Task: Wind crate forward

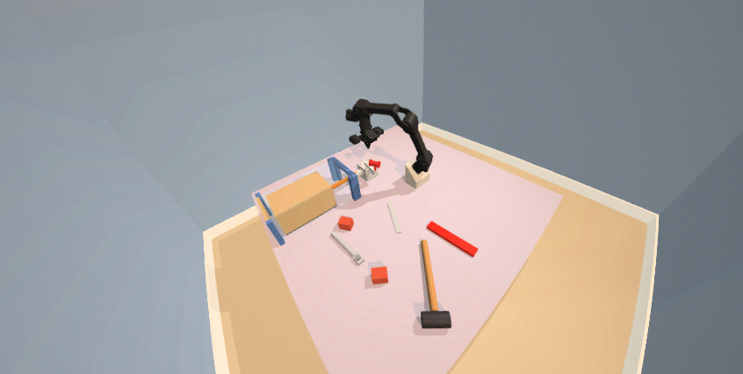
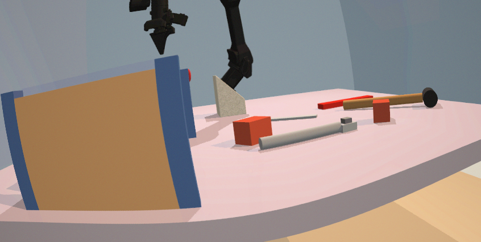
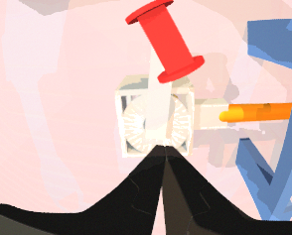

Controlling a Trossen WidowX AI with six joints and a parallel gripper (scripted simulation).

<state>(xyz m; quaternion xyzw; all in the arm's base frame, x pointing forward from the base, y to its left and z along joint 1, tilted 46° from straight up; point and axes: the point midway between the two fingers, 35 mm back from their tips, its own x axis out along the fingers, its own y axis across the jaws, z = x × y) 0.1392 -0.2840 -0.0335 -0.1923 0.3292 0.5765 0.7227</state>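
Right now my gripper tip is 1 cm short of the red knob, 5 cm to the right of it and 9 cm above it. Round my gripper tip: pale crank arm: 1 cm to the left, 12 cm below; pale winch: 3 cm behind, 5 cm to the right, 19 cm below; blue frame: 14 cm ahead, 7 cm to the right, 12 cm below.
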